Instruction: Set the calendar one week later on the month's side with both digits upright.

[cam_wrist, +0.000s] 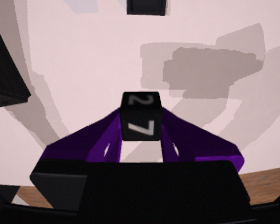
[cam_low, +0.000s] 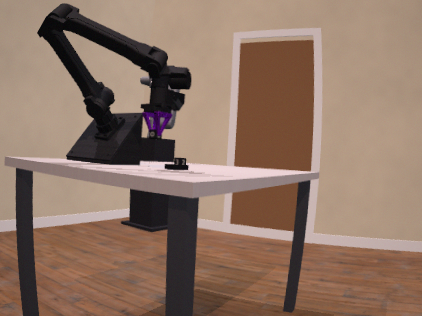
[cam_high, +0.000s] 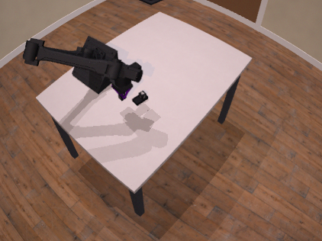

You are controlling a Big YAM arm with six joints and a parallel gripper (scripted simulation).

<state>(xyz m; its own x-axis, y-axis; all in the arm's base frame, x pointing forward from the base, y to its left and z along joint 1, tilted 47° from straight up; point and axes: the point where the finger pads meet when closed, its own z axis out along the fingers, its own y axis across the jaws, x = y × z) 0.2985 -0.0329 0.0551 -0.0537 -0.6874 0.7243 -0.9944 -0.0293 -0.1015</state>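
The black date cube lies right at my hand. Round my hand: black tray (110 mm below, 100 mm to the left, 10 mm ahead).
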